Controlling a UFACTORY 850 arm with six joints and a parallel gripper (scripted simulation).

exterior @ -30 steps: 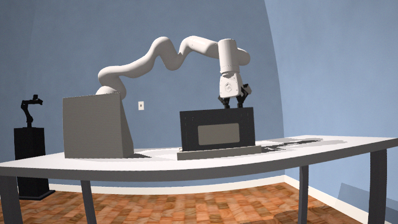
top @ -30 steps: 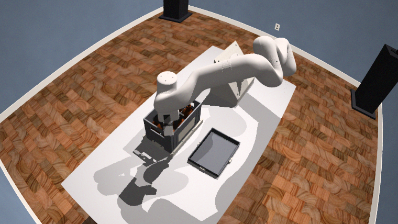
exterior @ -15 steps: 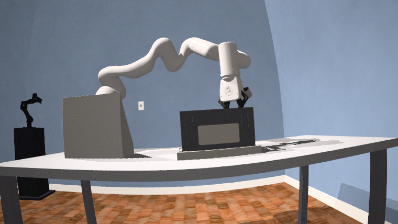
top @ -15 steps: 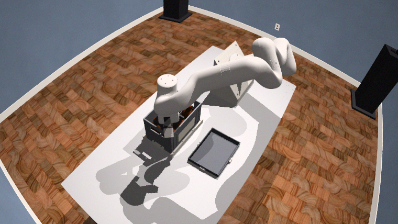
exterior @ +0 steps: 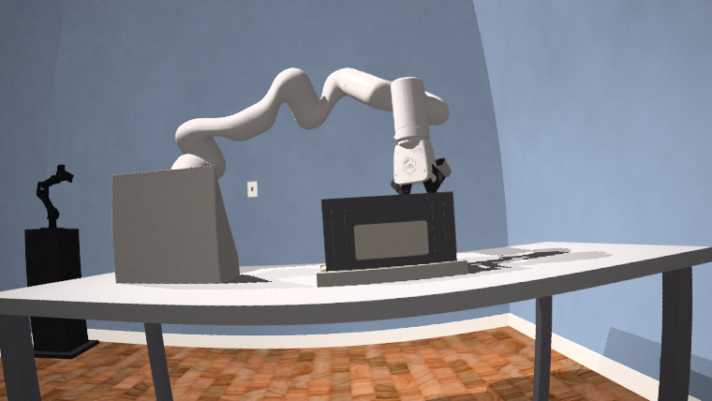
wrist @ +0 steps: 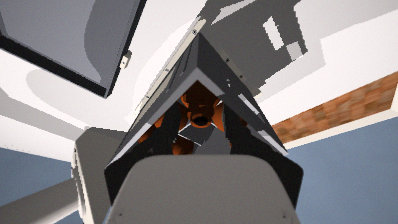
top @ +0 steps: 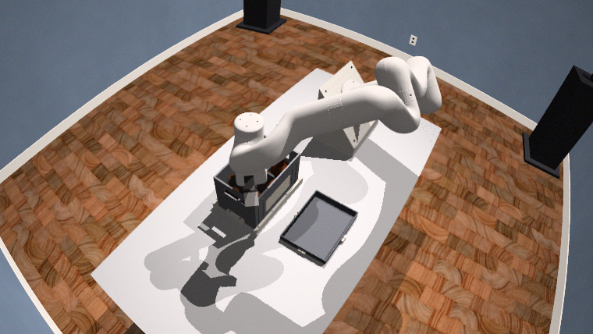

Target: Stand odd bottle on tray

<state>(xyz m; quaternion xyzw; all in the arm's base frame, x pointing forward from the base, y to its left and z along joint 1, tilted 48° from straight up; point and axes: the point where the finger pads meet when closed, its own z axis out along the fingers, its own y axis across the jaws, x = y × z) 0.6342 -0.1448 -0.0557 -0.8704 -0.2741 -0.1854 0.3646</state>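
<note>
The bottle lies 70 mm below my hand. Round my hand: dark grey crate (90 mm behind, 70 mm below, 30 mm to the right); then dark tray (240 mm to the left, 150 mm below, 70 mm behind).
</note>
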